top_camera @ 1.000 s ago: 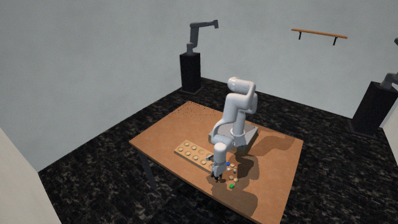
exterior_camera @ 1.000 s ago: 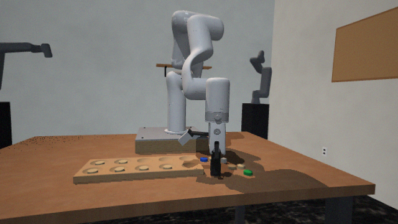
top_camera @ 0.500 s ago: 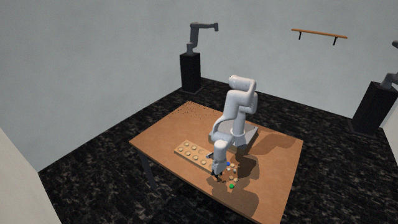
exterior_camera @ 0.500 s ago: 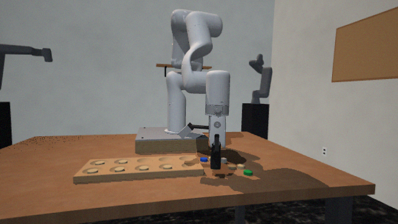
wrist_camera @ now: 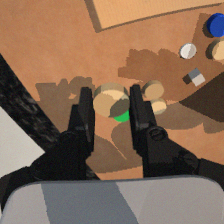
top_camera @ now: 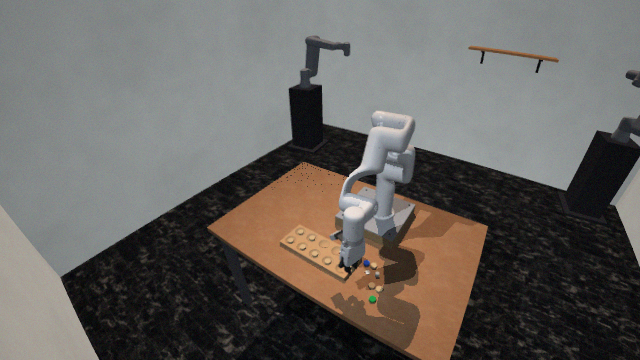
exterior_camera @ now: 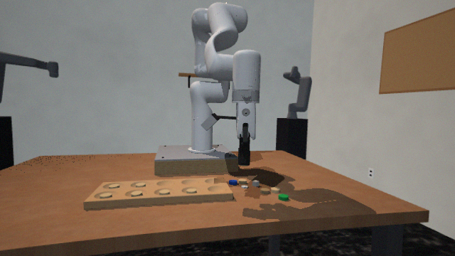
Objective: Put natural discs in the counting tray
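Right now my hand is 14 cm past the blue disc, 2 cm to the right of it and 12 cm above it. Also, from my hand: green disc: 3 cm ahead, 12 cm to the left, 12 cm below; small white disc: 9 cm behind, 5 cm to the left, 12 cm below; cube: 10 cm behind, 9 cm to the left, 12 cm below.
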